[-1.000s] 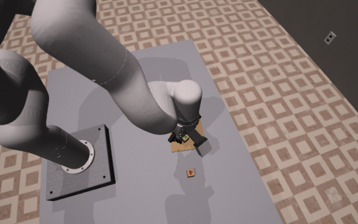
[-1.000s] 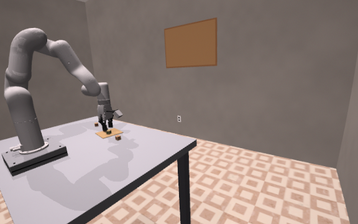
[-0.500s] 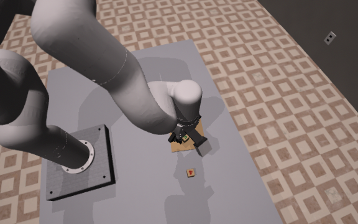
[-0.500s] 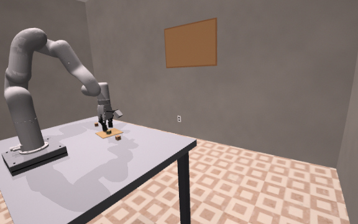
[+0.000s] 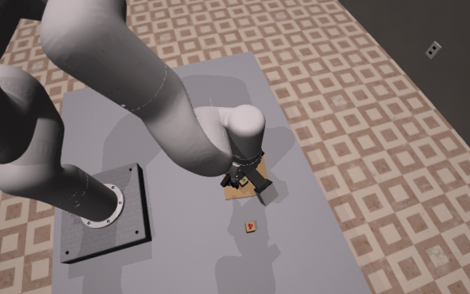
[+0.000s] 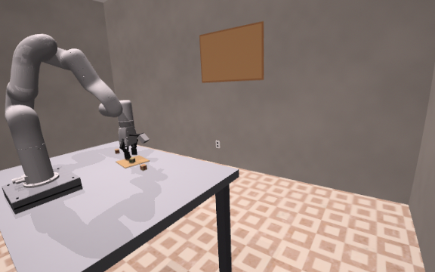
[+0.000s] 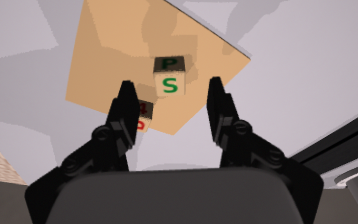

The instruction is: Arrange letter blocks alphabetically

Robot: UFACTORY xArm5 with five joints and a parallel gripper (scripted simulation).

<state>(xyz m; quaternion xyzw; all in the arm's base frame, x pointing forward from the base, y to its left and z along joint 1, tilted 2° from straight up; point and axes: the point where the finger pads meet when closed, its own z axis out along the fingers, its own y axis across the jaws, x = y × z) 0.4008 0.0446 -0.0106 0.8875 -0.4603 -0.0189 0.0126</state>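
The tan mat lies 50 mm below my hand, 20 mm to the left of it and 10 mm ahead of it. Round my hand: wooden letter block: 60 mm to the left, 40 mm below.
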